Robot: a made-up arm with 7 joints.
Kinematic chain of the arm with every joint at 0, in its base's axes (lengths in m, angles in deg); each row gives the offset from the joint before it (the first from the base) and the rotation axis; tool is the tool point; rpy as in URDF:
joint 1: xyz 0 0 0.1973 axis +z
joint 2: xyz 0 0 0 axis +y
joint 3: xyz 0 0 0.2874 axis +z
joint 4: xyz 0.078 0 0 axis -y
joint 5: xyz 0.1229 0 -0.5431 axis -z
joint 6: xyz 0 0 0 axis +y
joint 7: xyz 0.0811 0 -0.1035 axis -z
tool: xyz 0 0 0 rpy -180 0 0
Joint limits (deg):
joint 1: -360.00..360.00
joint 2: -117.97..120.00
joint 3: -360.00..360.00
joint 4: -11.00..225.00
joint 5: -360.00..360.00
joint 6: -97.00..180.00
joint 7: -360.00..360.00
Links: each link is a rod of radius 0.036 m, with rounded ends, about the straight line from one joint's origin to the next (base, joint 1, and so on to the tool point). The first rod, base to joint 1, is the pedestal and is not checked.
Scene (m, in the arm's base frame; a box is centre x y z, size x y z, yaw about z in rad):
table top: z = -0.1
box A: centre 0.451 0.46 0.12 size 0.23 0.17 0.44 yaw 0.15
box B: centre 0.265 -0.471 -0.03 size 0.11 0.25 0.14 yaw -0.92
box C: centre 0.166 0.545 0 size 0.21 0.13 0.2 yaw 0.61
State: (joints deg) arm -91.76 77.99 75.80 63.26 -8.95 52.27 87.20
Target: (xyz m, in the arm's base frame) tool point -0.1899 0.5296 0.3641
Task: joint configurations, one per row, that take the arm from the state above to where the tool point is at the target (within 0.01 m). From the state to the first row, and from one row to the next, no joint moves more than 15 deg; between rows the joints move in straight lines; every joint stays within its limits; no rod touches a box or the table.
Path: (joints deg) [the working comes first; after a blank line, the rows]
Joints at the target: -16.34 59.11 124.86 36.06 -6.62 49.43 87.20
Straight joint move there: touches box A.

1: -84.80 70.47 88.93 63.21 -2.18 58.83 84.45
2: -77.83 62.95 102.05 63.16 4.58 65.39 81.71
3: -70.87 55.42 115.18 63.11 11.35 71.95 78.96
4: -57.24 56.34 117.60 56.35 6.85 66.32 81.02
5: -43.60 57.27 120.02 49.59 2.36 60.69 83.08
6: -29.97 58.19 122.44 42.83 -2.13 55.06 85.14
7: -16.34 59.11 124.86 36.06 -6.62 49.43 87.20

